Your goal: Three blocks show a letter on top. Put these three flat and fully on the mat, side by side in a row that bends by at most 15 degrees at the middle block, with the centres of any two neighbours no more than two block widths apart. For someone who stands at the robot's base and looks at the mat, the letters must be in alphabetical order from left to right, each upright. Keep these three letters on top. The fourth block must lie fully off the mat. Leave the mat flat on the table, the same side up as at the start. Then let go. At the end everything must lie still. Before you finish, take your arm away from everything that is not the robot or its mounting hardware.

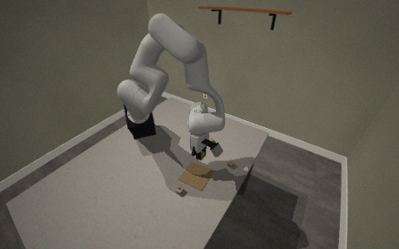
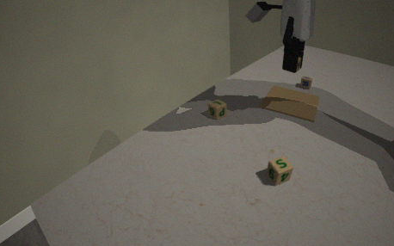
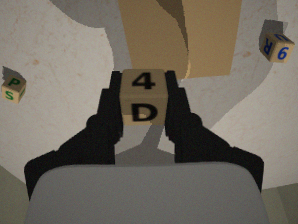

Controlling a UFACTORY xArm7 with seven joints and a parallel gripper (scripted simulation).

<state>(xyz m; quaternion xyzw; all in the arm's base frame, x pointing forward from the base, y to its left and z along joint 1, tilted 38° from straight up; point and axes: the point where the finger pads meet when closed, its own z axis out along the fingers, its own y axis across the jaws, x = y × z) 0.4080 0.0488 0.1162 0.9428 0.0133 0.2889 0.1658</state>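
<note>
Right now the tan mat is 120 mm below my hand and 50 mm to the right of it. The rest, counted from my hand: wooden block: 220 mm to the left, 110 mm below, 50 mm behind.
</note>
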